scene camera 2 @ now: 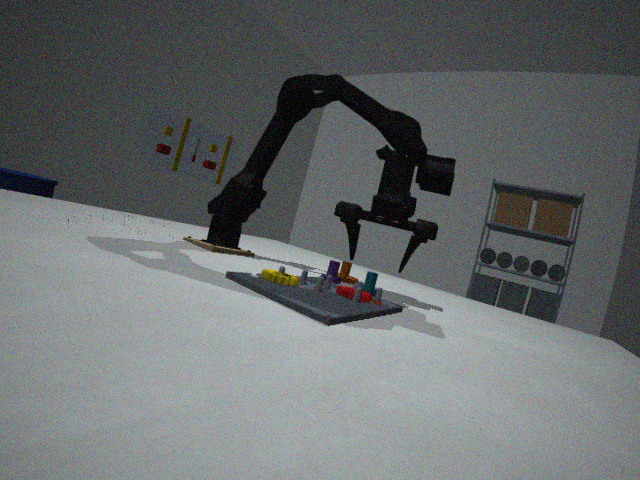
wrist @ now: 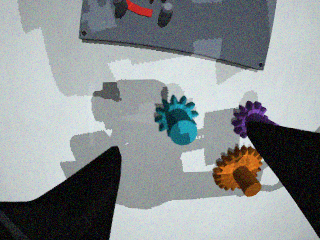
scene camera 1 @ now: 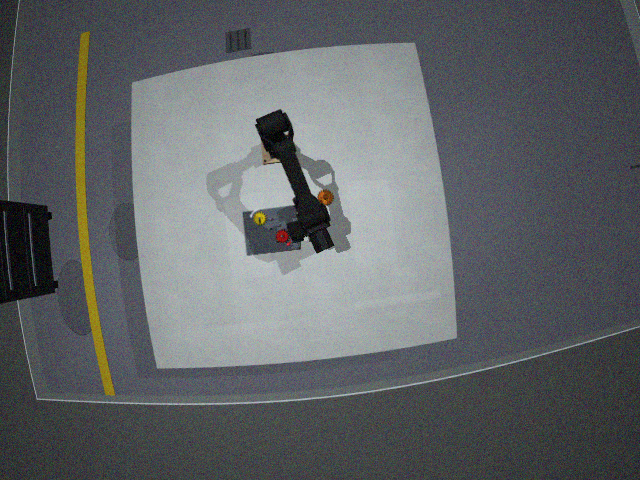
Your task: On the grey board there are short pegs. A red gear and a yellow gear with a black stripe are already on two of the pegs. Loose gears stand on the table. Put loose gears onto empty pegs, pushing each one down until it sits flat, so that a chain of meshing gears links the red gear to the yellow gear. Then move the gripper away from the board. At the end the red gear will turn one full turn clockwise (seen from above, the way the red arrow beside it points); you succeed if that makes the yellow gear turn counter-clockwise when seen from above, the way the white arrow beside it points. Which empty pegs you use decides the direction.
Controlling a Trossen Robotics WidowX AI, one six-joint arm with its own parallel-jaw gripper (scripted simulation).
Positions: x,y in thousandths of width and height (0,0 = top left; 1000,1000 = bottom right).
Labels:
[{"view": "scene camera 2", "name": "my gripper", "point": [587,555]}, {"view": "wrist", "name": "my gripper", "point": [580,585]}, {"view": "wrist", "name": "orange gear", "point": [745,710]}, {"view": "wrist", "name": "teal gear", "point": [552,490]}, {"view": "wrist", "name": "purple gear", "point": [786,469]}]

